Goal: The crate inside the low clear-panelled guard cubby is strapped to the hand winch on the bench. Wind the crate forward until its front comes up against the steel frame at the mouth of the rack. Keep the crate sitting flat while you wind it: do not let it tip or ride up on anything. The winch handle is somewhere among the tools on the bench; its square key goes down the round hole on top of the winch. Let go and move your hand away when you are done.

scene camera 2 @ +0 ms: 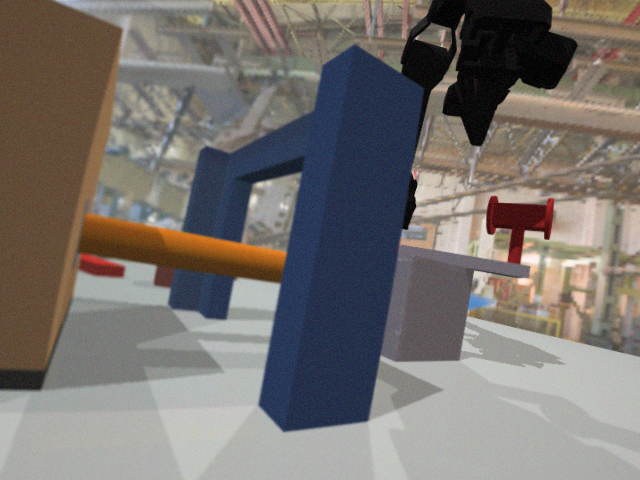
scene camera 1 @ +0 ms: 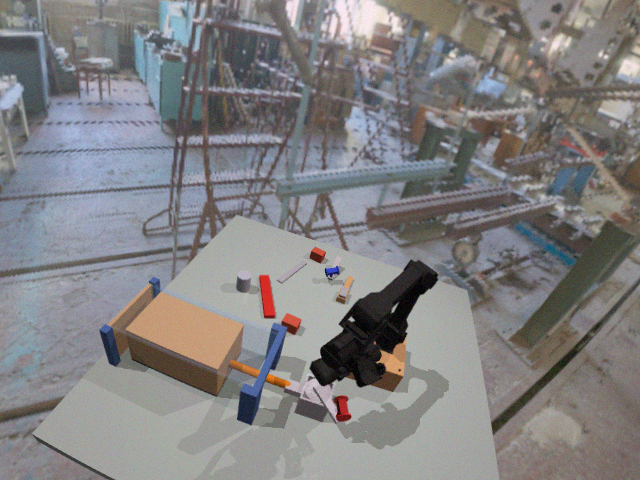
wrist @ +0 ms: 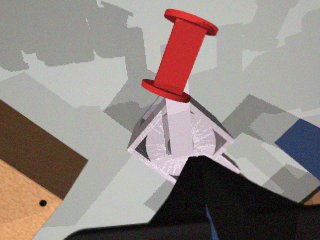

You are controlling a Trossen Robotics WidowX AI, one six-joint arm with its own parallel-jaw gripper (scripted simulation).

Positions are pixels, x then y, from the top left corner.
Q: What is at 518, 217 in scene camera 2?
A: A red grip.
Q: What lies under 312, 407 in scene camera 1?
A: A grey winch.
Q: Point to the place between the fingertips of my gripper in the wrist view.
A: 196, 164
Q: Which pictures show my gripper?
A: Scene camera 2, scene camera 1 and the wrist view: all of them.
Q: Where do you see a red grip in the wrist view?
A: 188, 33
